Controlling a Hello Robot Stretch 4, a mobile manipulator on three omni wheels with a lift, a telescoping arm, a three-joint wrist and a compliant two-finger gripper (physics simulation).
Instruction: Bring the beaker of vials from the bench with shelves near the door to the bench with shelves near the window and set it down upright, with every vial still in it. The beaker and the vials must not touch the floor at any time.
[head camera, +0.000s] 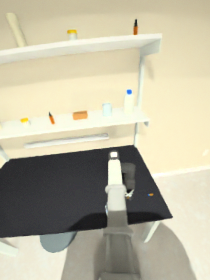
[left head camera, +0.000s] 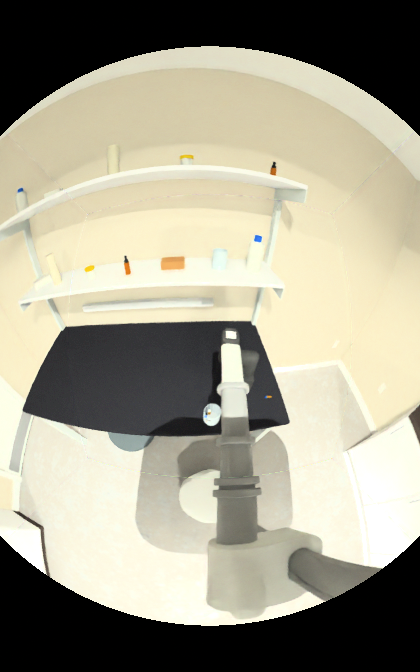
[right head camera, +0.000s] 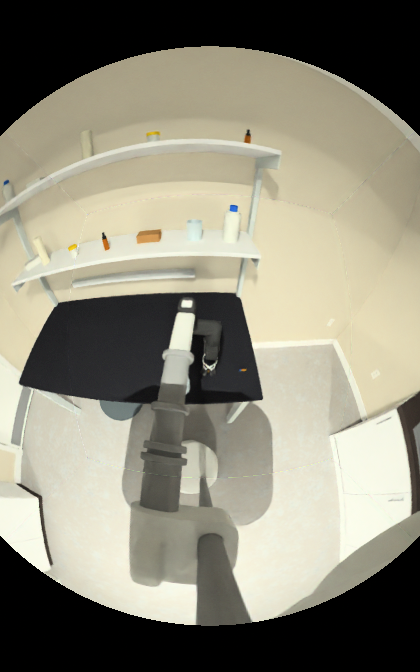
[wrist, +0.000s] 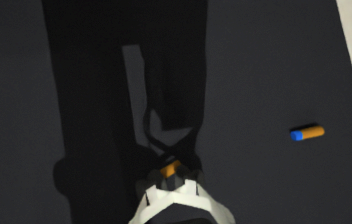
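The clear beaker (left head camera: 212, 414) stands upright near the front edge of the black bench top (head camera: 50, 190) (left head camera: 125, 370) (right head camera: 110, 345), with small orange, blue and white vial parts showing inside. The arm partly hides it in the head and right head views. An orange vial with a blue cap (head camera: 150, 194) (left head camera: 268, 397) (right head camera: 243, 370) (wrist: 307, 132) lies on its side on the bench, right of the gripper. My gripper (right head camera: 209, 370) (wrist: 168, 180) points down low at the bench top, right of the beaker, with its fingertips drawn together around another orange vial (wrist: 171, 168). The fingers hide that vial's cap end.
Two white shelves (left head camera: 150, 280) (left head camera: 210, 173) hang behind the bench. The lower holds a white bottle with a blue cap (left head camera: 255, 255), a light-blue cup (left head camera: 219, 259) and an orange block (left head camera: 172, 263). A round stool (right head camera: 200, 467) and the bench's front leg (right head camera: 237, 412) are below.
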